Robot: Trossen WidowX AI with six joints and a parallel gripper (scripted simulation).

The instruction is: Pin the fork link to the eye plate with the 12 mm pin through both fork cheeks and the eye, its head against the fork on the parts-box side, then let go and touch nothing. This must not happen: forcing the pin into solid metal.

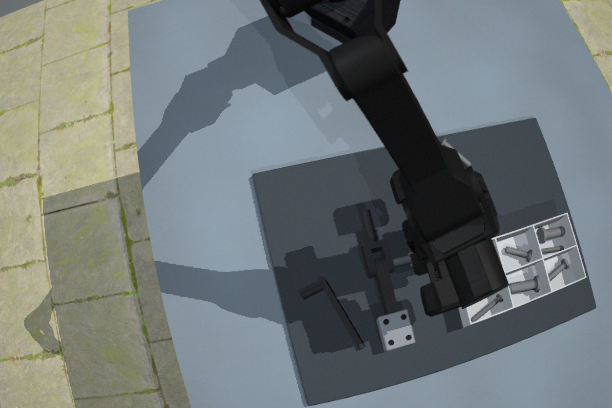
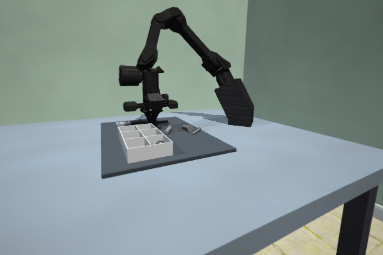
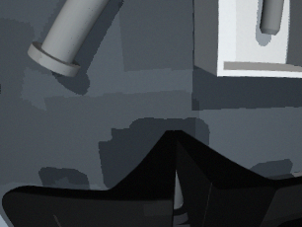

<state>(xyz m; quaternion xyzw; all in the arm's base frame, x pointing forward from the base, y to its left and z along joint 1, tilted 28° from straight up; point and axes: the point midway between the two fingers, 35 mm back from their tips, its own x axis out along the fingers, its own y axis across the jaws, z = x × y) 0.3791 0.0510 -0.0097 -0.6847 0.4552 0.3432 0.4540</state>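
My gripper is now 20 mm short of the eye plate bar, 60 mm to the left of it and 30 mm above it. From my hand the other things lie so: dark L-shaped bar 40 mm ahead, 130 mm to the right, 40 mm below; headed pin 40 mm to the right, 30 mm below; base block 100 mm ahead, 50 mm to the right, 20 mm below.
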